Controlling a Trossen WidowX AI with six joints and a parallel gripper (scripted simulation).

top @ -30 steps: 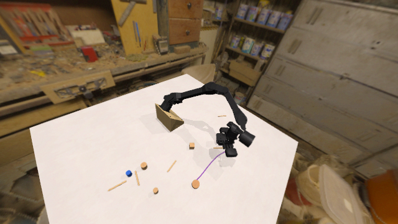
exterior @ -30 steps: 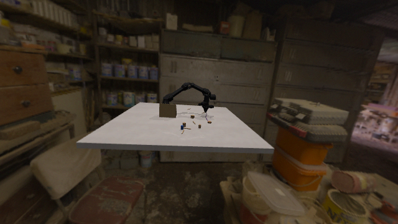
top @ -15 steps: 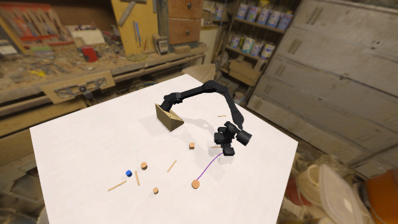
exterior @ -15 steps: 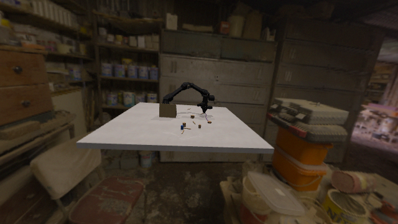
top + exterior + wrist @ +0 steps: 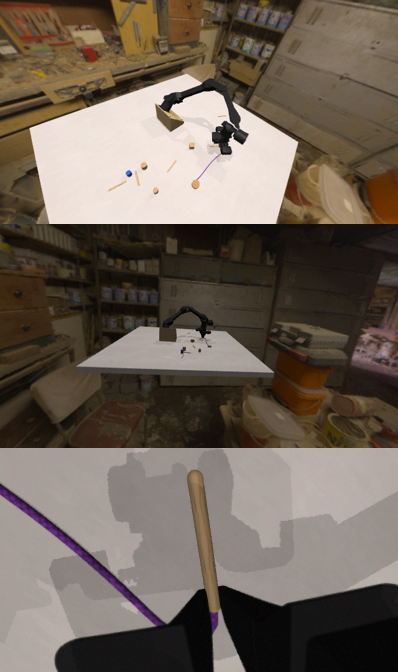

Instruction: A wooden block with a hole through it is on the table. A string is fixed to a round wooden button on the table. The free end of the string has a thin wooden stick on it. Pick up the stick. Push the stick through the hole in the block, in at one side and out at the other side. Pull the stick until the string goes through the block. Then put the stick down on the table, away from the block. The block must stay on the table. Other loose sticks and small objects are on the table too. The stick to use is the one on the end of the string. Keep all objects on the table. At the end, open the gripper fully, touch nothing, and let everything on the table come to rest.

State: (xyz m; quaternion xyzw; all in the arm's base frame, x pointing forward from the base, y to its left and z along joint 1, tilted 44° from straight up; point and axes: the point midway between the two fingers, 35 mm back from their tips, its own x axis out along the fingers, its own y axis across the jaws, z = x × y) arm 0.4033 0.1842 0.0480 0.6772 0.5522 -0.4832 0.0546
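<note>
Right now the small wooden block is 15 cm to the right of my gripper tip and 11 cm behind it. Also, from my gripper tip: round wooden button 27 cm to the right, 7 cm ahead, 1 cm below; then thin wooden stick 1 cm to the right, 1 cm behind; then blue cylinder 50 cm to the right, 18 cm behind.
</note>
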